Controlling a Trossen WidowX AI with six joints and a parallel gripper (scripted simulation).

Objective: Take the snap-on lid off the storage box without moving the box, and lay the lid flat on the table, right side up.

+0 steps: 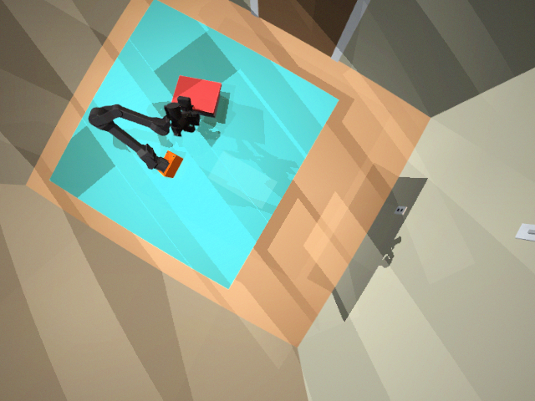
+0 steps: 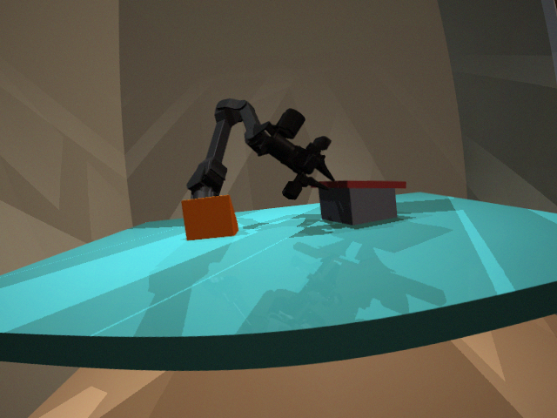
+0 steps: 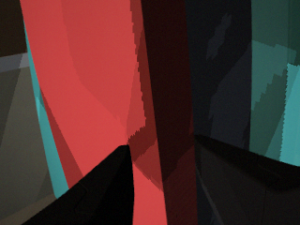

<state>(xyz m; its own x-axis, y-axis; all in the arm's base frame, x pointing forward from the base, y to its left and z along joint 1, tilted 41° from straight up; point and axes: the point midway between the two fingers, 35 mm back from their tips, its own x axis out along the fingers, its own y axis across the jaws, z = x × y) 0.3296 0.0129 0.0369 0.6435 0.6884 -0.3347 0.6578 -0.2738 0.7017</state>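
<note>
The lid lies 7 cm ahead of my gripper tip and 3 cm to the left of it. Also, from my gripper tip: grey storage box (7 cm ahead, 5 cm below, 3 cm to the left).
</note>
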